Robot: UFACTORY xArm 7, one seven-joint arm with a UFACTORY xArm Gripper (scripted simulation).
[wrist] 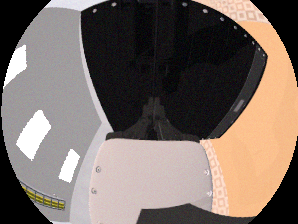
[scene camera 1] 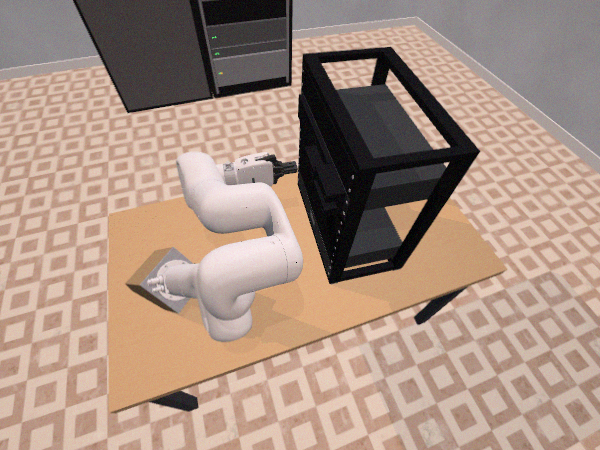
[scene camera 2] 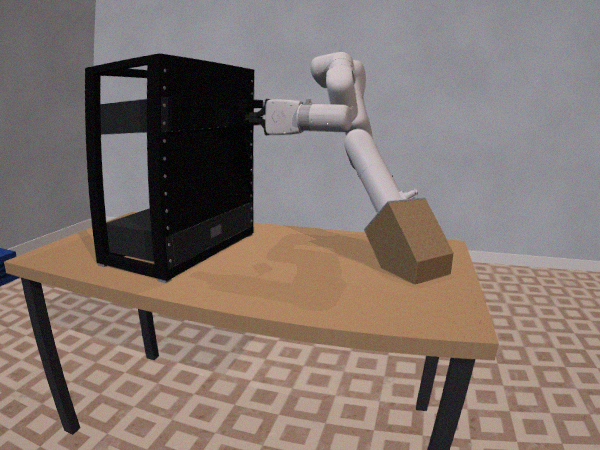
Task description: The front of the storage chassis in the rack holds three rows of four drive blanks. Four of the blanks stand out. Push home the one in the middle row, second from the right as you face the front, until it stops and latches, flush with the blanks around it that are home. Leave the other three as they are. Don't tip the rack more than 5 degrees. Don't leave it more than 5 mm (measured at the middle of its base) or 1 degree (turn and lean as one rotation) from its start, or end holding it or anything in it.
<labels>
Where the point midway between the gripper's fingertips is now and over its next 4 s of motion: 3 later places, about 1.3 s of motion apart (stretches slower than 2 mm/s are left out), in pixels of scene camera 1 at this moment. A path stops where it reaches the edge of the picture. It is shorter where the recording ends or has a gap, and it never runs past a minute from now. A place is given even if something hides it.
My gripper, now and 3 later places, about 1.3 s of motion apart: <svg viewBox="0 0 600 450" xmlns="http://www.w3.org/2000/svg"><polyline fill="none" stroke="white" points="296,166 306,162 313,161 319,160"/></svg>
</labels>
